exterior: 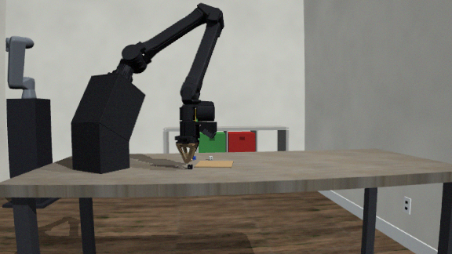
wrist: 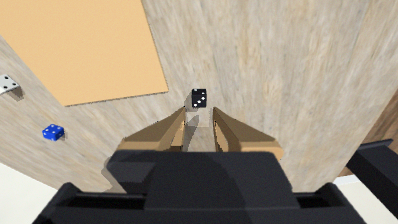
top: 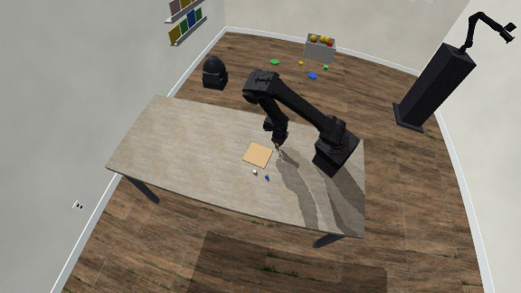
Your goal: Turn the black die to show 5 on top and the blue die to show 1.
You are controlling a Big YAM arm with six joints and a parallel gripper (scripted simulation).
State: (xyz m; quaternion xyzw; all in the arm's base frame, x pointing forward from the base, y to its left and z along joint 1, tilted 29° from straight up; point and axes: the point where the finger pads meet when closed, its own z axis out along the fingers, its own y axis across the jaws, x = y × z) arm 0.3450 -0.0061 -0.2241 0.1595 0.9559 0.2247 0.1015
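The black die lies 2 cm below my hand and 1 cm ahead of it. From my hand the other things lie so: blue die: 22 cm to the left, 2 cm below, 1 cm ahead; then white die: 21 cm to the left, 9 cm ahead, 2 cm below; then tan mat: 10 cm ahead, 9 cm to the left, 3 cm below.
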